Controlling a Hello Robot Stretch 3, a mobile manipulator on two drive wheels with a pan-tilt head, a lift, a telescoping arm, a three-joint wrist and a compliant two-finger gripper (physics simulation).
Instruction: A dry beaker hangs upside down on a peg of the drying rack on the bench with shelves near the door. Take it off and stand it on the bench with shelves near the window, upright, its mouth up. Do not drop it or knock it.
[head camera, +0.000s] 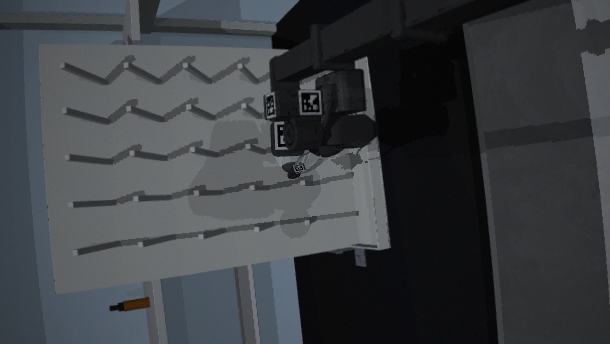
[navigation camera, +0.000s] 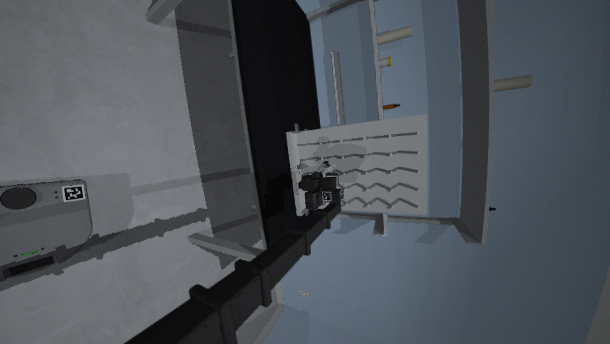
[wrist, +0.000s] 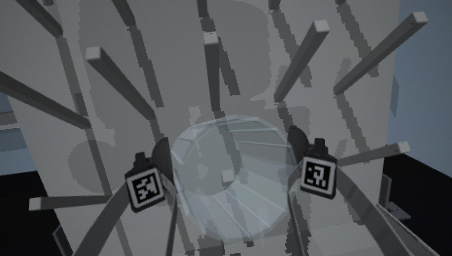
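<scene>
A clear faceted beaker fills the space between the fingertips in the wrist view. My gripper is shut on it, with a dark pad on each side. In the head view the gripper is in front of the lower rows of the white drying rack; one fingertip shows there and the rest is largely hidden by the wrist. A peg tip shows through the glass; whether it is inside the beaker I cannot tell. The bench near the window cannot be identified in these views.
Bare pegs stick out around the beaker. The rack stands at the black bench top. An orange item and a pale cylinder are beside it. A grey shelf runs beyond. My arm reaches across.
</scene>
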